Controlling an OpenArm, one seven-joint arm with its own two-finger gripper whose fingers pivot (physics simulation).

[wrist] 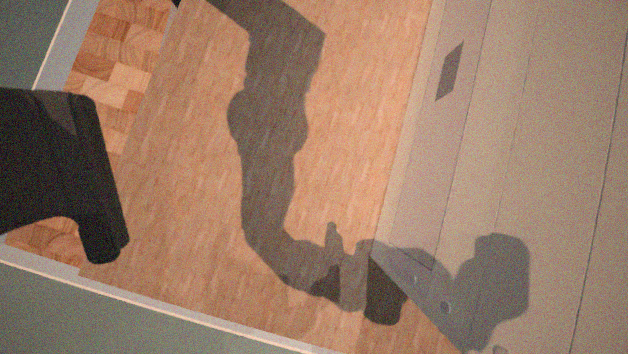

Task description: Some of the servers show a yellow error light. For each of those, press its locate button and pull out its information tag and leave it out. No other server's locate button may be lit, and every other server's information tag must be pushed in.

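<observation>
My gripper (245, 283) is open in the wrist view. One black finger reaches in from the left edge. A dark rounded tip at the lower middle looks like the other finger, partly hidden behind a large beige-grey casing (555, 150). No object shows between the fingers. The casing fills the right side, with thin seams and a small dark four-sided patch (450, 71) near its top left edge. A small round detail (445, 307) shows low on it. I cannot tell whether this casing belongs to the servers. No yellow light, locate button or information tag can be made out.
A wooden surface (190, 165) lies below, with a grey border (150, 306) along its lower edge. Blocky wood flooring or tabletop pattern (112, 65) shows at the upper left. The arm's shadow (272, 125) crosses the wood and reaches the casing. Dark green areas lie beyond the border.
</observation>
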